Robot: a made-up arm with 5 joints.
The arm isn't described. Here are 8 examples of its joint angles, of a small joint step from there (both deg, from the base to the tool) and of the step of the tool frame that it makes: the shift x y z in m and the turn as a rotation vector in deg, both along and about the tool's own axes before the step.
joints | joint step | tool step
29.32 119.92 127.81 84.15 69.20 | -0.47 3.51 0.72 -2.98 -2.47 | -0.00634 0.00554 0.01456 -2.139 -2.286 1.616
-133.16 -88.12 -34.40 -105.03 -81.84 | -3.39 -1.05 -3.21 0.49 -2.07 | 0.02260 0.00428 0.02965 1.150 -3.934 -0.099
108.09 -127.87 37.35 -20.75 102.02 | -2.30 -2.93 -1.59 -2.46 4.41 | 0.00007 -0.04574 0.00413 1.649 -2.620 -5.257
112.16 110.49 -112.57 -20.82 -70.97 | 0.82 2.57 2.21 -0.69 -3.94 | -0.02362 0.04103 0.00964 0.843 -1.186 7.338
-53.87 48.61 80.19 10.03 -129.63 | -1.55 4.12 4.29 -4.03 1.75 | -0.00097 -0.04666 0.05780 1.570 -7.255 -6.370
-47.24 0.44 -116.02 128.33 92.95 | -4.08 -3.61 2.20 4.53 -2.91 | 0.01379 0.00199 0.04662 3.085 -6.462 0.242
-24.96 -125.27 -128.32 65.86 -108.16 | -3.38 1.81 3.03 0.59 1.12 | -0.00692 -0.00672 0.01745 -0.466 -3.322 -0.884
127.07 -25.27 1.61 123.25 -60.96 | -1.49 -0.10 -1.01 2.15 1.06 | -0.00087 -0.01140 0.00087 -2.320 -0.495 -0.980
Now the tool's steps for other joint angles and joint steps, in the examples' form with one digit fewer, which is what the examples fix.
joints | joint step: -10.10 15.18 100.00 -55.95 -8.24 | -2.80 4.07 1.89 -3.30 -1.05
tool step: -0.0099 0.0228 0.0017 6.39 2.39 2.68
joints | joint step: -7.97 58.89 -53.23 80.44 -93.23 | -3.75 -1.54 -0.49 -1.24 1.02
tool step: -0.0051 -0.0022 0.0120 -2.28 -0.80 -2.37
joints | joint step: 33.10 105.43 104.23 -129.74 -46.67 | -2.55 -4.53 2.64 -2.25 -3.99
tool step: -0.0369 0.0224 -0.0405 1.66 6.98 3.12
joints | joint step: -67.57 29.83 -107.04 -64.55 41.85 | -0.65 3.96 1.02 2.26 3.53
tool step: 0.0208 -0.0107 0.0268 0.68 -4.49 -0.47
